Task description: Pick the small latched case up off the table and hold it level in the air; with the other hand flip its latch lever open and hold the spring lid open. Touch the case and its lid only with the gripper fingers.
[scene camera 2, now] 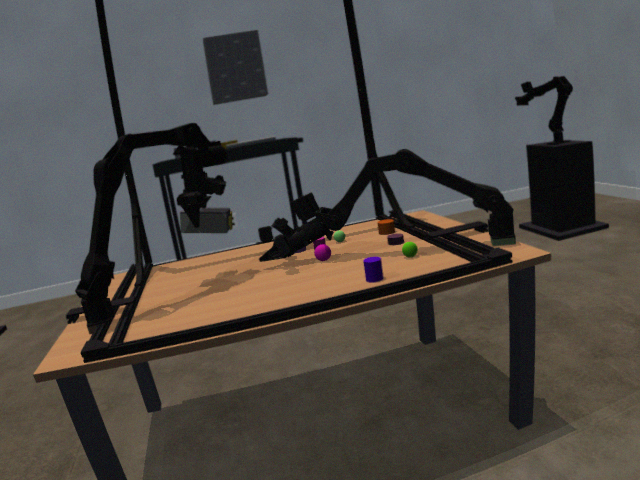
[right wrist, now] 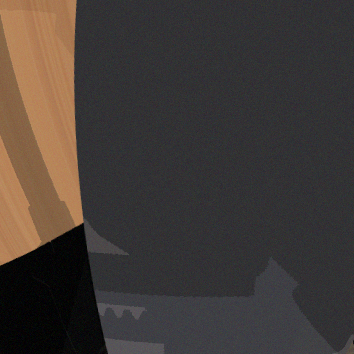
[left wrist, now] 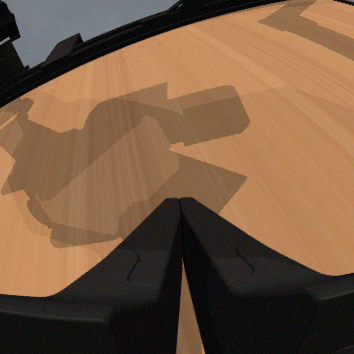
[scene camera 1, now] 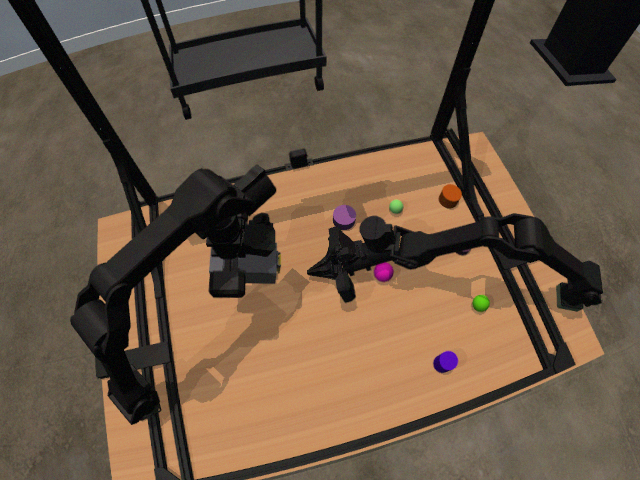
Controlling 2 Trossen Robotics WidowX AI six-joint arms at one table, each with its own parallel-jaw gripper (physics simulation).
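Frame: origin at the left arm's base, x ahead, y left, z up, level; centimetres.
Seen in the pictures: left gripper, between the fingertips: (scene camera 2: 259, 260) (left wrist: 178, 210) (scene camera 1: 307, 273); right gripper, between the fingertips: (scene camera 2: 200, 224) (right wrist: 229, 218) (scene camera 1: 235, 265); left arm's base, origin of its link: (scene camera 2: 502, 235) (scene camera 1: 571, 296); right arm's base, origin of its link: (scene camera 2: 100, 319) (left wrist: 12, 78) (scene camera 1: 145, 402).
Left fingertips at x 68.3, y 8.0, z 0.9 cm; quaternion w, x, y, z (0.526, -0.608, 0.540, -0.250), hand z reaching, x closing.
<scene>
Pixels of each thing's middle, then the offset from my left fingertips to it.
- small grey case, middle of its body: (right wrist: 240, 166) (scene camera 1: 246, 262) (scene camera 2: 207, 220) dz +14.5, dx +10.7, dy +6.1 cm
- yellow latch, middle of its body: (scene camera 1: 278, 264) (scene camera 2: 230, 220) dz +13.2, dx +4.5, dy +4.4 cm
- magenta ball, middle of its body: (scene camera 1: 383, 272) (scene camera 2: 322, 252) dz -0.5, dx -17.7, dy -4.3 cm
- mauve cylinder, middle of its body: (scene camera 1: 344, 217) dz -1.5, dx -5.5, dy -17.7 cm
- pale green ball, middle of its body: (scene camera 1: 396, 206) (scene camera 2: 339, 236) dz -1.0, dx -18.5, dy -23.7 cm
- orange cylinder, middle of its body: (scene camera 1: 449, 196) (scene camera 2: 386, 227) dz -1.0, dx -32.9, dy -30.6 cm
- violet cylinder, middle of its body: (scene camera 1: 445, 362) (scene camera 2: 373, 269) dz -0.3, dx -35.0, dy +14.4 cm
The small grey case (scene camera 1: 264, 268) (scene camera 2: 212, 221) (right wrist: 215, 150) is in the air above the table, roughly level. My right gripper (scene camera 2: 195, 221) is shut on it from above. The lid looks closed. The yellow latch (scene camera 1: 279, 261) (scene camera 2: 231, 221) is on the case's right-hand end in both scene views. The latch does not show in the left wrist view. My left gripper (scene camera 1: 308, 271) (scene camera 2: 262, 258) (left wrist: 178, 210) is shut and empty, to the right of the case and lower, with its tips pointing down near the table. Whether the tips touch the table is unclear.
Near the left gripper are a magenta ball (scene camera 1: 383, 271) (scene camera 2: 322, 252) and a mauve cylinder (scene camera 1: 344, 216). Farther off are a pale green ball (scene camera 1: 395, 206), an orange cylinder (scene camera 1: 450, 195), a green ball (scene camera 1: 480, 303) and a violet cylinder (scene camera 1: 446, 361) (scene camera 2: 373, 269). Black frame rails edge the table.
</scene>
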